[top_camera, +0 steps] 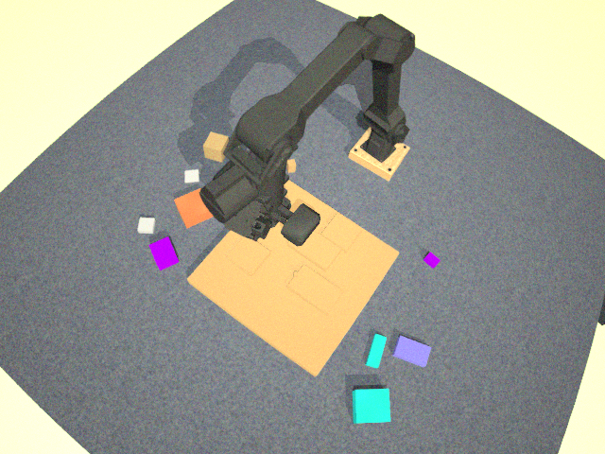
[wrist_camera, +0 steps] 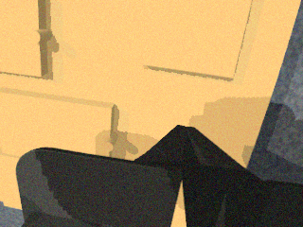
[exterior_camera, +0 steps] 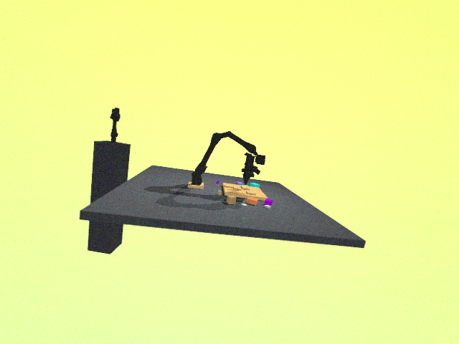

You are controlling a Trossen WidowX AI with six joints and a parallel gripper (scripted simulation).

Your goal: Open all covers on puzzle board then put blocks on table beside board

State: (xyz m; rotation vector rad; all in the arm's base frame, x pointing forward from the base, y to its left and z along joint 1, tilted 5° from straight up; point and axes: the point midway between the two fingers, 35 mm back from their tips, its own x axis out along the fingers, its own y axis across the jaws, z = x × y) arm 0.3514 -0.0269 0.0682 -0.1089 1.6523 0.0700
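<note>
Right now the purple block is 160 mm ahead of my gripper tip, 120 mm to the right of it and 70 mm below it. The rest, counted from my gripper tip: cyan bar (20 mm ahead, 300 mm to the left, 70 mm below); orange block (50 mm ahead, 150 mm to the right, 70 mm below); tan cube (90 mm behind, 230 mm to the right, 60 mm below).
</note>
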